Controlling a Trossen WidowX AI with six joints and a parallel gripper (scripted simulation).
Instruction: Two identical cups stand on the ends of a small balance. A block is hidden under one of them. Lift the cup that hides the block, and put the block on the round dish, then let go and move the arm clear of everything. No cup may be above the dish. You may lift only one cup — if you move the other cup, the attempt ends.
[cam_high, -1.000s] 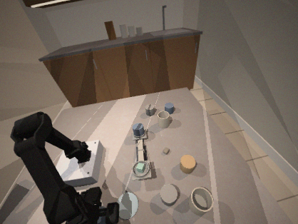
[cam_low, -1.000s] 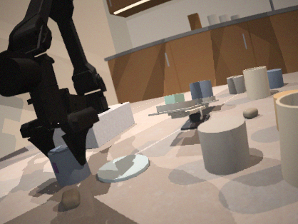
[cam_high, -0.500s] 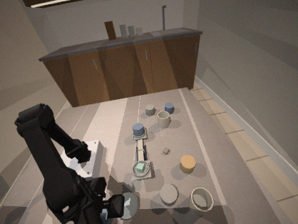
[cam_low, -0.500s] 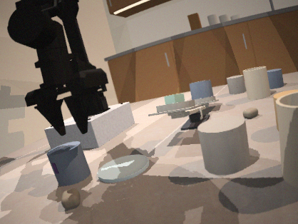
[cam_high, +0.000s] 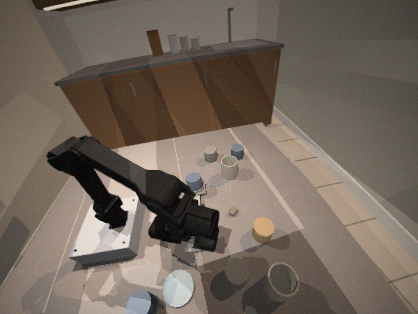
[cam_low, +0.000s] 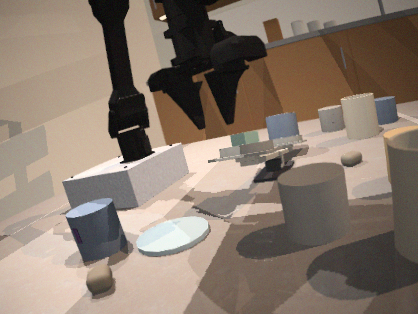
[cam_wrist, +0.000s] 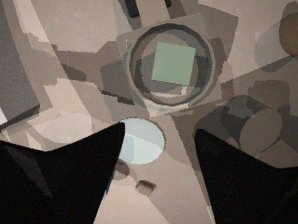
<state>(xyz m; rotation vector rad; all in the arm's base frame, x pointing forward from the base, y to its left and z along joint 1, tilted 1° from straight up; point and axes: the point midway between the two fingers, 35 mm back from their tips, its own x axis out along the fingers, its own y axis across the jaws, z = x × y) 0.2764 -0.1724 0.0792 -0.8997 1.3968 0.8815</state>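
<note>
Now: the round dish 120 mm below my gripper tip, 80 mm to the right of it and 70 mm behind it. The rest, counted from my gripper tip: orange cylinder: 260 mm ahead, 90 mm below, 10 mm to the left; then small balance: 160 mm to the left, 100 mm below, 40 mm ahead; then balance beam: 160 mm to the left, 90 mm below, 30 mm ahead.
</note>
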